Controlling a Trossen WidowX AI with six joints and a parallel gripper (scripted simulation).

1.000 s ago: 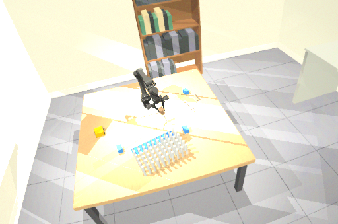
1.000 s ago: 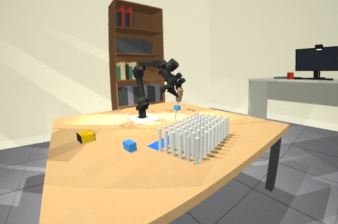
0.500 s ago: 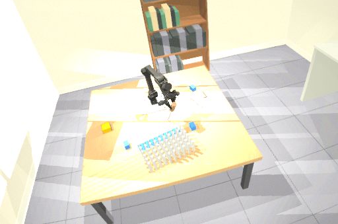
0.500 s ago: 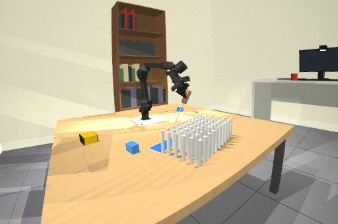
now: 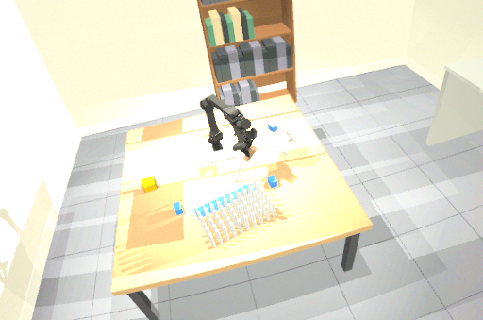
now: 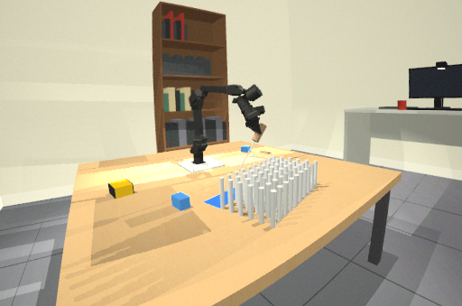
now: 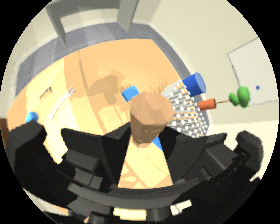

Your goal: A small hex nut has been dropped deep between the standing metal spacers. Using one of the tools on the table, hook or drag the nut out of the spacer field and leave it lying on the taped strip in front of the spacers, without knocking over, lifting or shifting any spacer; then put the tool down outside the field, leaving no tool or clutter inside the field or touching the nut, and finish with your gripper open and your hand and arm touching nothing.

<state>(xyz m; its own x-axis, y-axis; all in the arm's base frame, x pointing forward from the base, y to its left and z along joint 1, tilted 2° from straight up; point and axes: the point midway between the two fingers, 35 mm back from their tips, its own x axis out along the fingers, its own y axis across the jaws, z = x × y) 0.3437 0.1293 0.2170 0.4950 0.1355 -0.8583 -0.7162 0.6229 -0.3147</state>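
Right now my gripper tip is 2 cm past the brown stick-like tool, 6 cm to the left of it and 8 cm above it. Round my gripper tip: blue taped strip 8 cm ahead, 20 cm to the right, 19 cm below; then thin grey tool 20 cm behind, 23 cm to the left, 19 cm below.
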